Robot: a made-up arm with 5 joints.
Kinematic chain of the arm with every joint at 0, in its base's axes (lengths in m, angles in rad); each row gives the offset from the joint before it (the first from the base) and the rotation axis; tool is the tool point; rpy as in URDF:
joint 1: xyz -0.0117 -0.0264 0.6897 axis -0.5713 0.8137 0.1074
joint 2: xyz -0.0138 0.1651 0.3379 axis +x
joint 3: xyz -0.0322 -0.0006 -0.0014 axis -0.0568 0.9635 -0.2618
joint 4: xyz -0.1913 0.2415 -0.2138 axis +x
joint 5: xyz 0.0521 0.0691 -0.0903 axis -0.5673 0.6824 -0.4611
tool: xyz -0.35 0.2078 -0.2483 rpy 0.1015 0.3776 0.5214
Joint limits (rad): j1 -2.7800..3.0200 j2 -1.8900..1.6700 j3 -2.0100..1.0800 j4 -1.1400..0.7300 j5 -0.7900..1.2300
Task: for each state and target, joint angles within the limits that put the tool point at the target. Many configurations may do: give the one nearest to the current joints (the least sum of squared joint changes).
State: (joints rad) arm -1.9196 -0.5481 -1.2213 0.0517 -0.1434
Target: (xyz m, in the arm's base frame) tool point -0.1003 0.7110 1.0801
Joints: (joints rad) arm -1.7967 -0.0351 -0.8012 0.4447 -0.0806
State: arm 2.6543 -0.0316 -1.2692 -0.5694 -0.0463
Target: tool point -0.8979 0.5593 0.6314
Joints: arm 2.8425 0.7581 -0.6547 0.0423 0.0135
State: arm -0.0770 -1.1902 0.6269 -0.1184 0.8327
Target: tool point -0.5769 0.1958 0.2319
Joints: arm -0.5352 -1.3457 0.6368 -0.3821 0.6542
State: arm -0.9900 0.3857 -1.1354 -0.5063 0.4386
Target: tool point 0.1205 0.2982 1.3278
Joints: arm -1.5800 0.2830 -1.3053 -0.8673 0.3435
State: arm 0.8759 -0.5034 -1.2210 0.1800 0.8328
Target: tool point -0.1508 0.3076 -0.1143
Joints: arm 1.3729 0.0084 -2.0100 -0.3658 0.5135
